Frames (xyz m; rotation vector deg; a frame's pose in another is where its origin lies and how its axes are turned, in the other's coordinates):
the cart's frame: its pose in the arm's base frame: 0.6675 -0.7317 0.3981 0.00 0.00 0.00
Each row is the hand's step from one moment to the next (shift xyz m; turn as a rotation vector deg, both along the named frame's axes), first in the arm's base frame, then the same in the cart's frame.
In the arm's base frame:
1: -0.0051 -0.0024 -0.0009 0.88 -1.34 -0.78
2: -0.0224 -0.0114 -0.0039 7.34 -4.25 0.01
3: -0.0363 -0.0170 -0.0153 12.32 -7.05 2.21
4: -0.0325 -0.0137 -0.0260 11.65 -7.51 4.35
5: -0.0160 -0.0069 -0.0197 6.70 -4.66 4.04
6: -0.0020 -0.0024 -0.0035 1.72 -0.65 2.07
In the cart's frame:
1: -0.0051 -0.0024 -0.0009 0.88 -1.34 -0.78
2: -0.0224 -0.0114 -0.0039 7.34 -4.25 0.01
3: -0.0363 -0.0170 -0.0153 12.32 -7.05 2.21
4: -0.0325 -0.0137 -0.0260 11.65 -7.51 4.35
5: -0.0160 -0.0069 -0.0197 6.70 -4.66 4.04
6: -0.0020 -0.0024 -0.0035 1.72 -0.65 2.07

